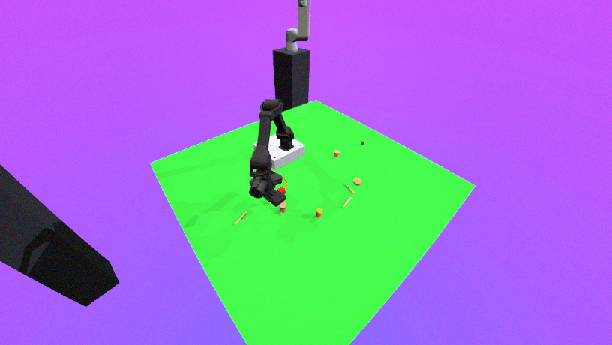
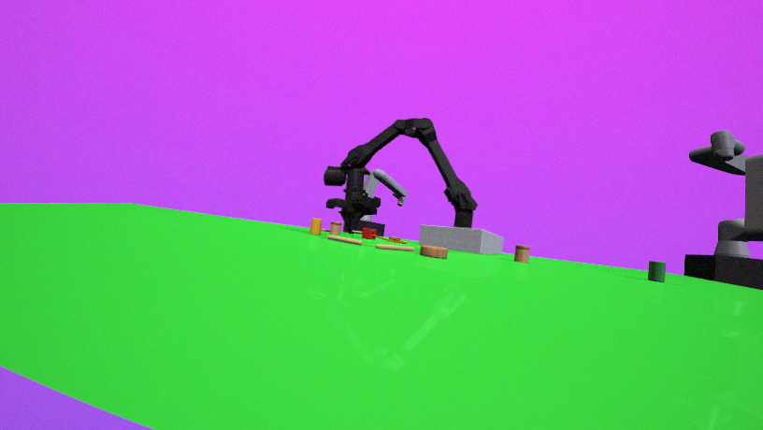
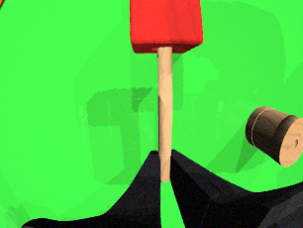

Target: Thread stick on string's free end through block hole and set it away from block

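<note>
The red block is 8 cm to the left of my gripper tip and 1 cm above it. The rest, counted from my gripper tip: round wooden button: 17 cm behind, 6 cm to the left; then thin wooden stick: 4 cm to the left, 1 cm above; then tan cylinder: 8 cm ahead, 1 cm to the left, 1 cm above.
</note>
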